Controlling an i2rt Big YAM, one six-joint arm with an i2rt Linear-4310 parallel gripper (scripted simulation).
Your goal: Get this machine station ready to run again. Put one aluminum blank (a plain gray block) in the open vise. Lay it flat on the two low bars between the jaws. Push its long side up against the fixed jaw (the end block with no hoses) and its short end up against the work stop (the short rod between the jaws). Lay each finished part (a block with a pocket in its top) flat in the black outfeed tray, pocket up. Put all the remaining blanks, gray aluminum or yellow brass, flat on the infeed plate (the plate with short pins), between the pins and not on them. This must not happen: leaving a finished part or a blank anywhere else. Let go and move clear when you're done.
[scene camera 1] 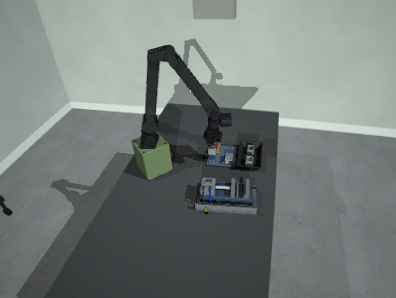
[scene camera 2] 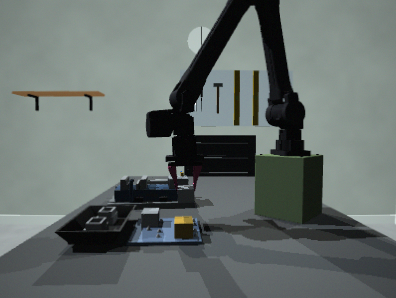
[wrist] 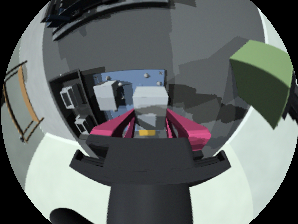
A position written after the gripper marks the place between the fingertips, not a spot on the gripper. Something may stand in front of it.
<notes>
In view: the gripper (scene camera 2: 185, 191).
The gripper also shows in the wrist view (wrist: 150, 111).
</notes>
